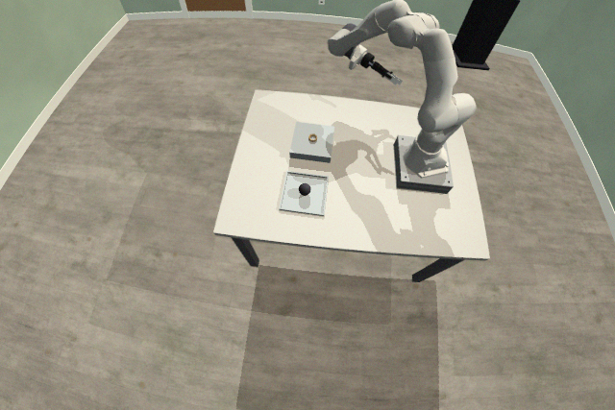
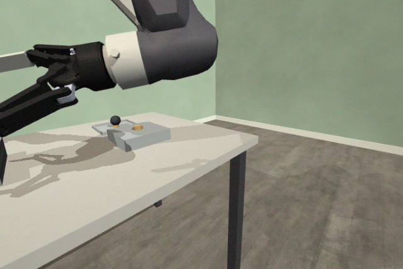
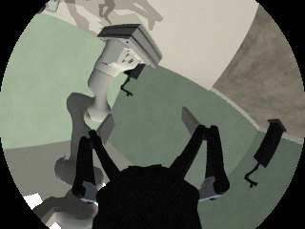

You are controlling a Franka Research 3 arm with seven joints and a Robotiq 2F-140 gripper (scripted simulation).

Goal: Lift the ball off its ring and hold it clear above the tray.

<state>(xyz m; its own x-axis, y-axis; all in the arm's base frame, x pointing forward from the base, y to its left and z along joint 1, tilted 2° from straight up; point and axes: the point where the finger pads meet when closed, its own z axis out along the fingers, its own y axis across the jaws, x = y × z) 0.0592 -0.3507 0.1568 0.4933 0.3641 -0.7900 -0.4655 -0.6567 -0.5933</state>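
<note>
My hand is 460 mm to the right of the dark ball, 460 mm short of it and 200 mm above it. From my hand the other things lie so: grey stand (410 mm ahead, 200 mm below, 190 mm to the left).
</note>
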